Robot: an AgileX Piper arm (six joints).
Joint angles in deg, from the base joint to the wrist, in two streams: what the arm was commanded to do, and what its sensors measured. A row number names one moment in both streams.
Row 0, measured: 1.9, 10.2, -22.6, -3.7, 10.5, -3.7
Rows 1 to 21, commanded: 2.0, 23.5, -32.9, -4.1, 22.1, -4.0; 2.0, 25.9, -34.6, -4.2, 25.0, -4.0; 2.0, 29.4, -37.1, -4.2, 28.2, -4.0; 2.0, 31.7, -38.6, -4.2, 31.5, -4.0; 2.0, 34.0, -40.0, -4.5, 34.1, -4.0; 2.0, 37.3, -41.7, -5.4, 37.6, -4.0; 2.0, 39.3, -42.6, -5.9, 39.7, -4.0; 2.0, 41.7, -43.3, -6.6, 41.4, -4.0; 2.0, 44.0, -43.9, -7.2, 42.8, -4.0; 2.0, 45.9, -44.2, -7.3, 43.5, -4.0; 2.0, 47.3, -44.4, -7.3, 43.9, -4.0; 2.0, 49.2, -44.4, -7.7, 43.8, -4.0; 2.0, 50.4, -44.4, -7.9, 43.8, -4.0; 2.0, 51.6, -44.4, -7.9, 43.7, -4.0; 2.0, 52.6, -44.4, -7.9, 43.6, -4.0; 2.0, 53.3, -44.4, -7.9, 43.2, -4.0; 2.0, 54.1, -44.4, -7.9, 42.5, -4.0; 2.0, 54.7, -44.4, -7.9, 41.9, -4.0; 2.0, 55.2, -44.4, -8.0, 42.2, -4.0; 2.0, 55.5, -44.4, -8.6, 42.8, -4.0; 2.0, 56.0, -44.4, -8.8, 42.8, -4.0
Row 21, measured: 1.9, 54.3, -43.9, -7.6, 43.2, -3.7
